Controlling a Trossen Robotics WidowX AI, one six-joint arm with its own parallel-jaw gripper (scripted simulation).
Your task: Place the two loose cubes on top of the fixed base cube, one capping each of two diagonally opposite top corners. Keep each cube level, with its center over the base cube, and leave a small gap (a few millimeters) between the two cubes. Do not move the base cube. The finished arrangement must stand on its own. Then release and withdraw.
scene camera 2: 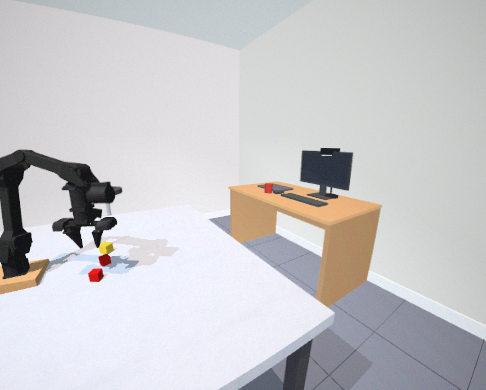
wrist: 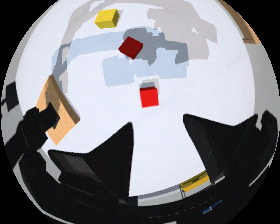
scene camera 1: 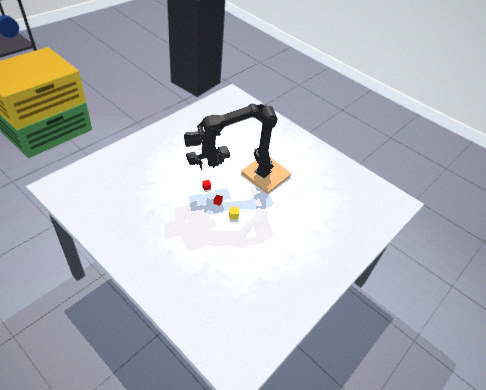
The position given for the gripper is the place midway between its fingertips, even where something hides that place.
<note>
The gripper (scene camera 2: 89,247) is open, with nothing in its grasp.
The gripper also shows in the wrist view (wrist: 158,122).
</note>
